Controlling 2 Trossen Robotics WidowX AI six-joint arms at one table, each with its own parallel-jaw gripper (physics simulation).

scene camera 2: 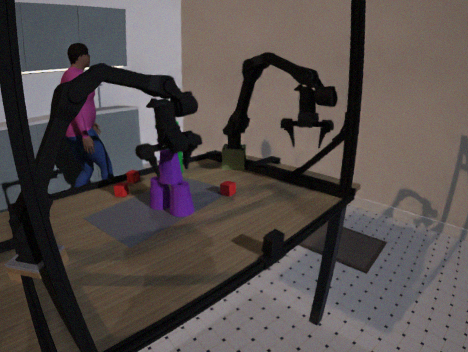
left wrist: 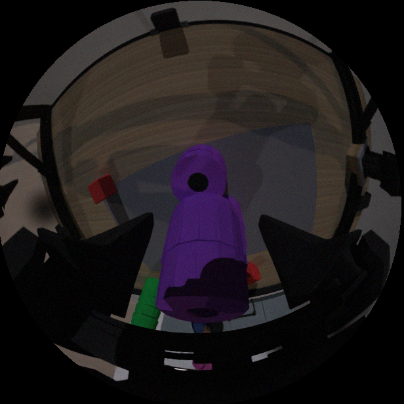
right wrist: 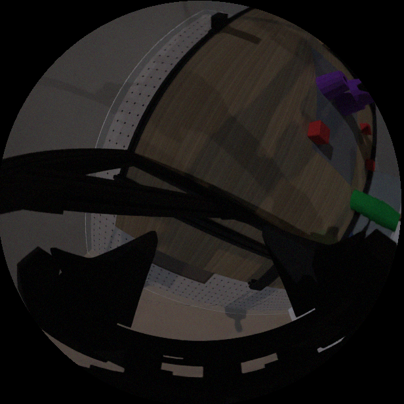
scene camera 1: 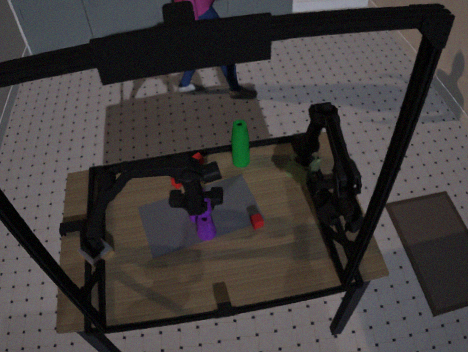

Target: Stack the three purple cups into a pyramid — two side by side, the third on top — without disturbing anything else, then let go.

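Places are measured from the left arm's base along level axes (x ahead, y left, z up), in centimetres.
Where they show: left gripper, fingertip midpoint: (scene camera 2: 172, 172); right gripper, fingertip midpoint: (scene camera 2: 306, 147); left arm's base at its link origin: (scene camera 2: 34, 254) (scene camera 1: 94, 248); right arm's base at its link origin: (scene camera 2: 234, 147) (scene camera 1: 304, 159).
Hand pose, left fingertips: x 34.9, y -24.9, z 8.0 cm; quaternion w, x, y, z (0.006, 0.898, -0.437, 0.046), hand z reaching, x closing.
Note:
Each offset is from my left fingertips to the top centre of the thing.
Two purple cups stand upside down side by side on the grey mat: the nearer cup @[dx -1.4, dy -2.2, dz -3.0 cm] (scene camera 1: 206, 229) (scene camera 2: 181, 200) (left wrist: 199, 172) and the farther cup @[dx +2.6, dy +5.8, dz -3.0 cm] (scene camera 2: 159, 194), mostly hidden in the left wrist view. The third purple cup @[dx +1.7, dy +1.6, dz +6.1 cm] (scene camera 2: 170, 169) (left wrist: 204, 255) rests upright in line on top, bridging both. My left gripper (scene camera 2: 162, 159) (left wrist: 208, 219) is open around the top cup, with a gap on each side of it in the left wrist view. My right gripper (scene camera 2: 306, 146) (right wrist: 210, 234) is open and empty, high at the right side of the table.
A red cube @[dx +13.8, dy -15.1, dz -8.1 cm] (scene camera 1: 257, 221) (scene camera 2: 228, 188) (left wrist: 102, 188) (right wrist: 318, 132) lies at the mat's right edge. Two more red cubes @[dx +9.6, dy +23.0, dz -8.1 cm] (scene camera 2: 121, 189) @[dx +23.7, dy +24.3, dz -8.1 cm] (scene camera 2: 132, 176) lie behind the mat. A green bottle @[dx +35.5, dy +9.4, dz +9.8 cm] (scene camera 1: 240, 144) (left wrist: 146, 304) (right wrist: 374, 209) stands at the back of the table.

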